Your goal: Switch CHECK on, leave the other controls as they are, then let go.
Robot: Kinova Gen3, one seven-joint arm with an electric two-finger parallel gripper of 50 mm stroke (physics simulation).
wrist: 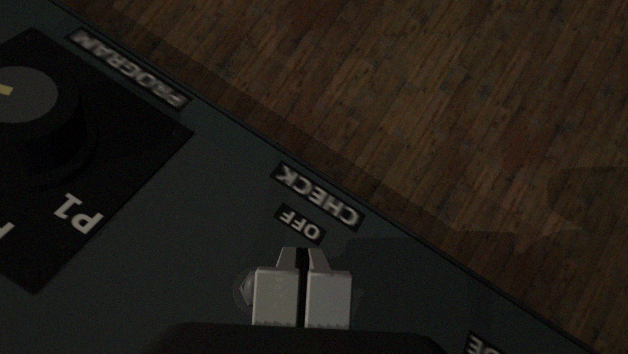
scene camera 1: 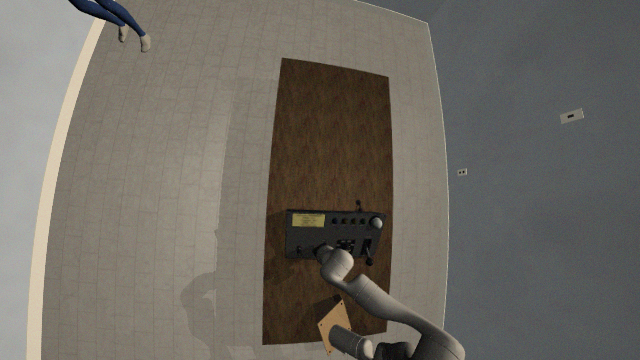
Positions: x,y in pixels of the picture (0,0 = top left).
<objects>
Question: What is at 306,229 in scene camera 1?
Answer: A dark control panel.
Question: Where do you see a dark control panel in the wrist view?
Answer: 184,201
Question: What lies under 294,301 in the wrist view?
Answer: My gripper.
</objects>
